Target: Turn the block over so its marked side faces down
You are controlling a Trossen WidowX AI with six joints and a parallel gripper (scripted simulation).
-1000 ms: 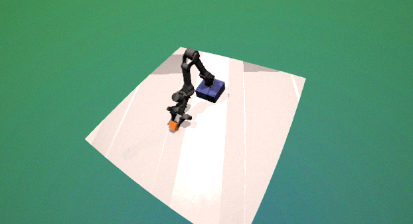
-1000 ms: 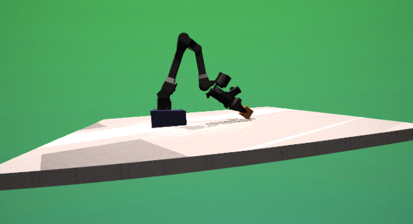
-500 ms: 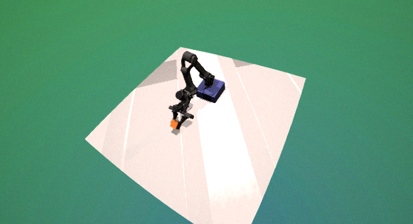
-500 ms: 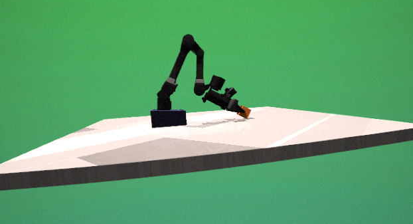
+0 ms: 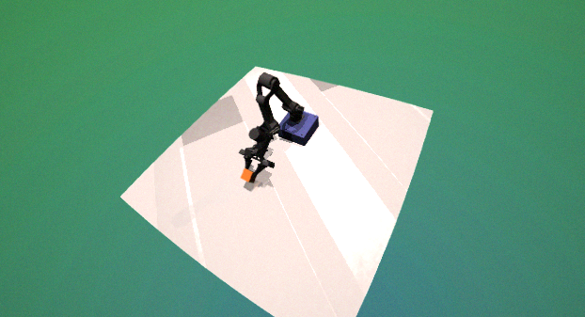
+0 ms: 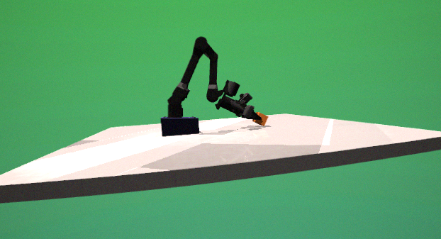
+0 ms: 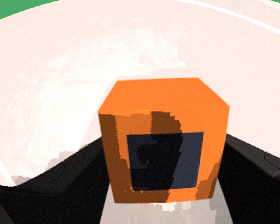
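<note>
Right now the block is 10 mm behind my gripper tip.
</note>
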